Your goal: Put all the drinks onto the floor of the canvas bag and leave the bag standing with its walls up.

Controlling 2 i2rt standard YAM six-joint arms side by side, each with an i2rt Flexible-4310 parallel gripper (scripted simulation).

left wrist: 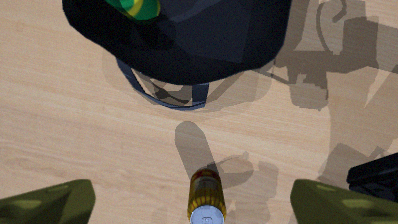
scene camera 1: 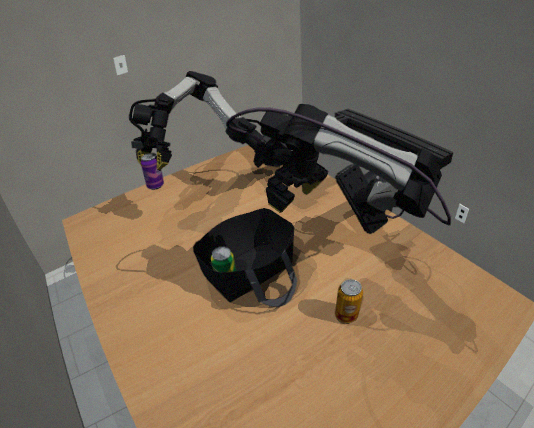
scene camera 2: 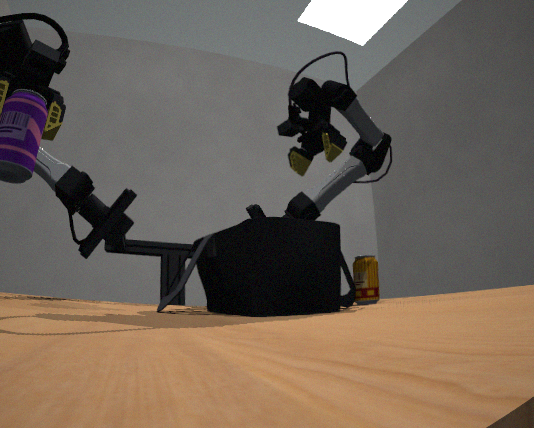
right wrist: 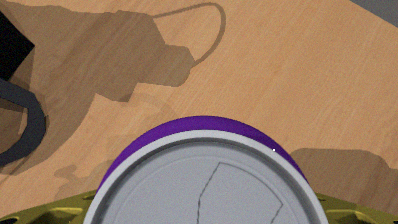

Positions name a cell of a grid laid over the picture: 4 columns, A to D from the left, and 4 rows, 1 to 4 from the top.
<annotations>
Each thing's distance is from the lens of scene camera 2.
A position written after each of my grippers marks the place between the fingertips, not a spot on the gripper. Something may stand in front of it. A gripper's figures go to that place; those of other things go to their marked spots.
my left gripper (scene camera 2: C2): 0.76 m
black canvas bag (scene camera 2: B3): 0.44 m
orange can (scene camera 2: C3): 0.81 m
The marked spots on the black canvas bag and the orange can are 0.42 m apart.
</annotations>
